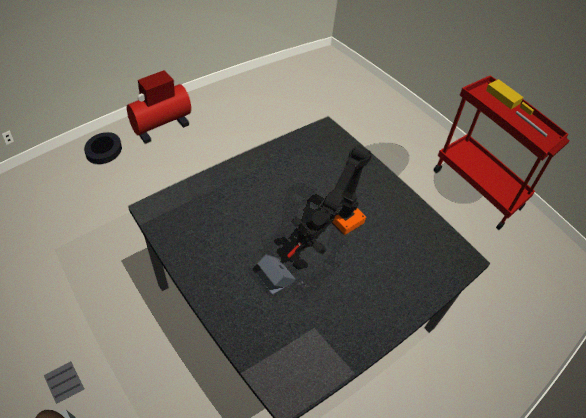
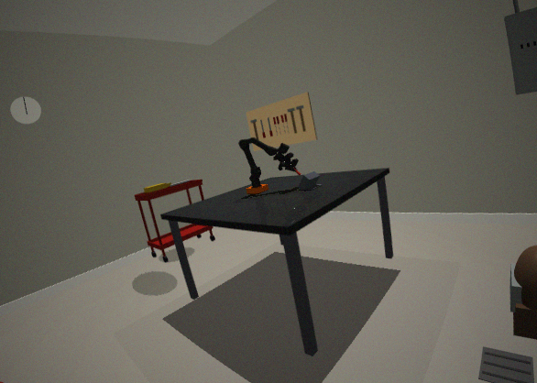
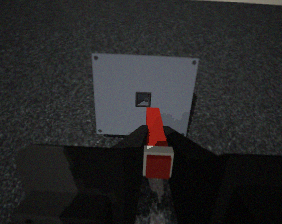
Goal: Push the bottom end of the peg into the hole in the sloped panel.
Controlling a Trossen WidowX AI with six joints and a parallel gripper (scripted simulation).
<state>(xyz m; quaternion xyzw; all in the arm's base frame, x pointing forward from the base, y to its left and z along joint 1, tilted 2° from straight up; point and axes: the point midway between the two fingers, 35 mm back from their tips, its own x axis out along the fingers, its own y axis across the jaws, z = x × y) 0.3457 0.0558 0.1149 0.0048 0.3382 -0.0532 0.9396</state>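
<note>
The grey sloped panel is 90 mm ahead of my gripper tip and 80 mm below it. Round my gripper tip: red square peg: 10 mm behind, 10 mm above.
</note>
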